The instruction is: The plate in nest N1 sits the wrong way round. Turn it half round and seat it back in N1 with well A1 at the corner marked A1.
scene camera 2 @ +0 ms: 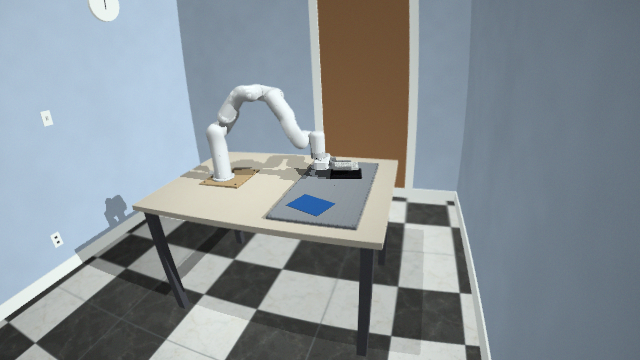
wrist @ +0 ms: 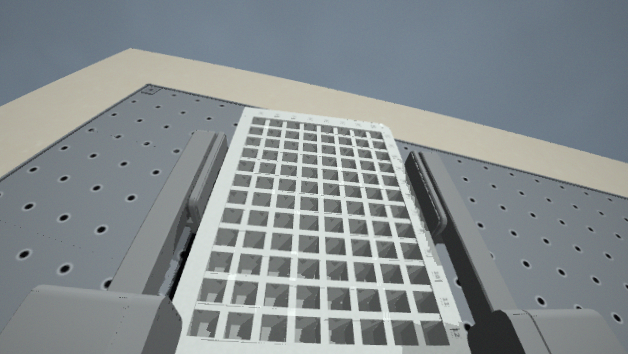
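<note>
The white plate (scene camera 2: 346,164) (wrist: 320,200), a grid of square wells, is held roughly level, a little above the black nest (scene camera 2: 346,174) at the back of the grey board. My gripper (scene camera 2: 334,163) (wrist: 318,172) is shut on the plate, one finger along each long side. In the wrist view, numbers run along the plate's right long rim, with 12 at the near end, and small letters along its far rim. The nest is mostly hidden under the plate there; its A1 mark cannot be made out.
The grey board (scene camera 2: 345,200) (wrist: 75,165) with rows of holes lies on the beige table (scene camera 2: 220,200) (wrist: 115,65). A blue square (scene camera 2: 310,205) lies on its front part. The arm's base stands on a wooden plate (scene camera 2: 243,179) at the table's left.
</note>
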